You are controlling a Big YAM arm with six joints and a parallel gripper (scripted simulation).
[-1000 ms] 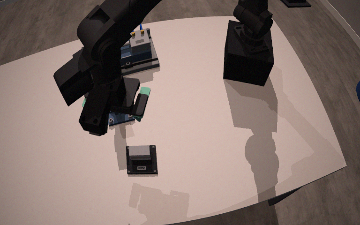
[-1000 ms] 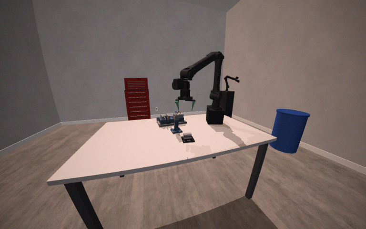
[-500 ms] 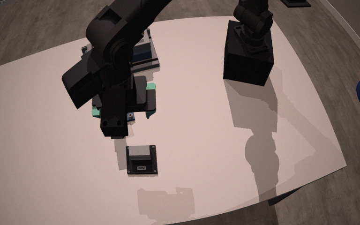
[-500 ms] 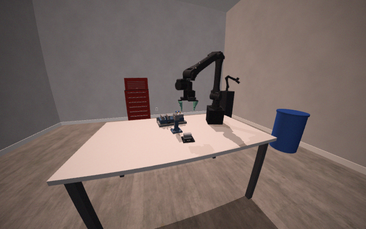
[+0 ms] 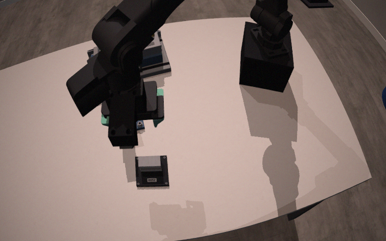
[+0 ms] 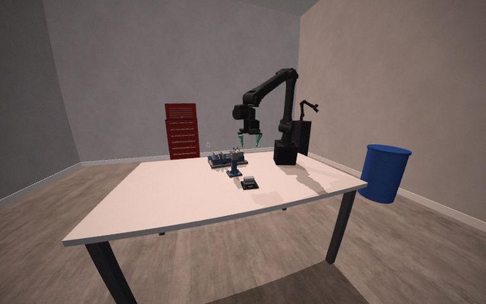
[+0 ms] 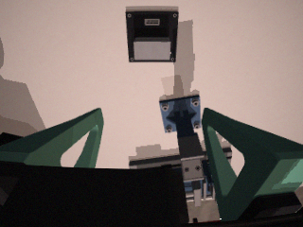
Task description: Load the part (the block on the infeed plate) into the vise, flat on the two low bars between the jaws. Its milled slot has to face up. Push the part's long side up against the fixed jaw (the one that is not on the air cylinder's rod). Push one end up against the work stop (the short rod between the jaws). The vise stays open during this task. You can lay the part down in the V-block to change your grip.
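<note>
Now: the part 21 cm below my hand. The rest, counted from my hand: black infeed plate 23 cm below, 1 cm to the left; moving jaw 41 cm to the right, 16 cm below, 2 cm ahead; dark short rod 36 cm to the right, 15 cm below, 6 cm ahead.
</note>
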